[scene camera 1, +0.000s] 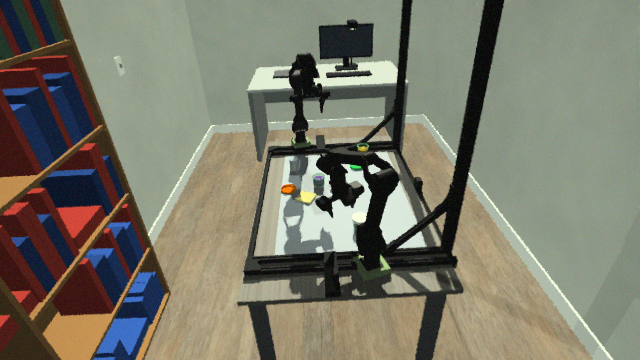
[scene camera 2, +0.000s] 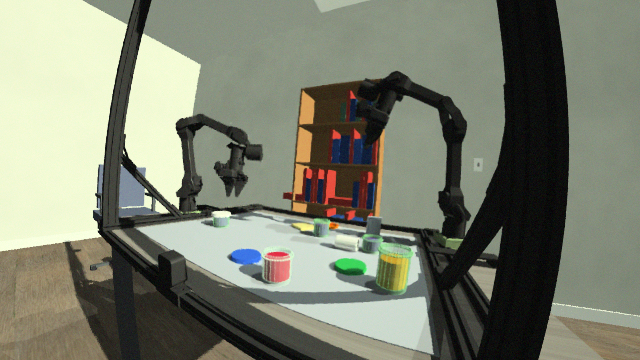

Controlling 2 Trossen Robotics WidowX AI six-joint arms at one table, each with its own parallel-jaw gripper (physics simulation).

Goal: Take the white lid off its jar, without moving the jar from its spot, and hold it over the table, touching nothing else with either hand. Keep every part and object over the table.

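Frame: origin at the left arm's base, x ahead, y left, z up, level; centimetres.
Seen in the pictures: left gripper, fingertip midpoint: (scene camera 1: 342, 212) (scene camera 2: 232, 197); right gripper, fingertip midpoint: (scene camera 1: 312, 114) (scene camera 2: 365, 146); left arm's base, origin of the base link: (scene camera 1: 371, 262) (scene camera 2: 186, 210); right arm's base, origin of the base link: (scene camera 1: 300, 140) (scene camera 2: 453, 236).
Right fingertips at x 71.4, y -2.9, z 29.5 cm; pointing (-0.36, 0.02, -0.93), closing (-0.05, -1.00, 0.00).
Note:
Offsets run from my right fingertips to a thing's top centre.
The white lid @(dx -49.5, dy -2.9, dz -26.7 cm) (scene camera 1: 359, 218) (scene camera 2: 221, 214) sits on top of its jar @(dx -49.5, dy -2.9, dz -26.8 cm) (scene camera 2: 221, 222), which stands upright near the base of my left arm. The left arm partly hides the jar in scene camera 1. My left gripper (scene camera 1: 341, 210) (scene camera 2: 233, 194) is open and empty, pointing down above the table, apart from the lid; in scene camera 2 it appears up and to the right of the lid. My right gripper (scene camera 2: 368, 143) is open and empty, raised high at the other end of the table, far from the jar.
A blue lid @(dx -27.6, dy -24.5, dz -30.8 cm) (scene camera 2: 246, 256), red-filled jar @(dx -17.5, dy -31.4, dz -26.0 cm) (scene camera 2: 276, 268), green lid @(dx -3.3, dy -22.1, dz -30.8 cm) (scene camera 2: 350, 266), yellow-filled jar @(dx +4.3, dy -29.1, dz -23.8 cm) (scene camera 2: 393, 272), white cylinder @(dx -4.0, dy -9.1, dz -28.0 cm) (scene camera 2: 346, 243), two small jars @(dx -13.1, dy +2.5, dz -26.0 cm) (scene camera 2: 321, 228) @(dx +3.1, dy -9.2, dz -27.3 cm) (scene camera 2: 372, 244), yellow piece @(dx -21.0, dy +11.7, dz -30.7 cm) (scene camera 1: 305, 197), orange lid @(dx -11.0, dy +17.3, dz -30.8 cm) (scene camera 1: 288, 189) and grey block @(dx +6.2, dy +9.2, dz -24.9 cm) (scene camera 2: 374, 225) are on the table. Black frame posts (scene camera 1: 470, 130) rise at its side.

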